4 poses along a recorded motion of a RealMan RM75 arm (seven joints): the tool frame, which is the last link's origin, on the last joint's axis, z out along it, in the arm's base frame.
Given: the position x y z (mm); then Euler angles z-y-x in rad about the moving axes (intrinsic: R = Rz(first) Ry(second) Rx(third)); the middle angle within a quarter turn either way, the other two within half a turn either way.
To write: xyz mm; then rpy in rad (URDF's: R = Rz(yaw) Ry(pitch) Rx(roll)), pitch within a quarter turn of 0, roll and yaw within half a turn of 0. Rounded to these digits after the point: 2 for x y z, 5 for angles.
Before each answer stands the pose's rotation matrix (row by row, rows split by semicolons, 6 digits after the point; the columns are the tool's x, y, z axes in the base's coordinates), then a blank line. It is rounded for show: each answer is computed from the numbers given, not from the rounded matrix.
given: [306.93 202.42 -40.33 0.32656 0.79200 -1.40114]
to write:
0.665301 -0.718628 -0.202356; 0.225328 -0.065124 0.972104; -0.711760 -0.692338 0.118600

[306.93 202.42 -40.33 -1.40114 0.79200 0.32656]
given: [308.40 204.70 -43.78 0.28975 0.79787 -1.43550]
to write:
0.669127 -0.718298 -0.190567; 0.199494 -0.073403 0.977146; -0.715870 -0.691852 0.094180

[308.40 204.70 -43.78 -1.43550 0.79787 0.28975]
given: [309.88 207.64 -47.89 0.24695 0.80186 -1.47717]
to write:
0.674275 -0.716650 -0.178229; 0.169982 -0.084250 0.981839; -0.718651 -0.692326 0.065010

[309.88 207.64 -47.89 -1.47717 0.80186 0.24695]
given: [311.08 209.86 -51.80 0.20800 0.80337 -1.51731]
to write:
0.679321 -0.714220 -0.168562; 0.143372 -0.096099 0.984992; -0.719700 -0.693292 0.037117

[311.08 209.86 -51.80 -1.51731 0.80337 0.20800]
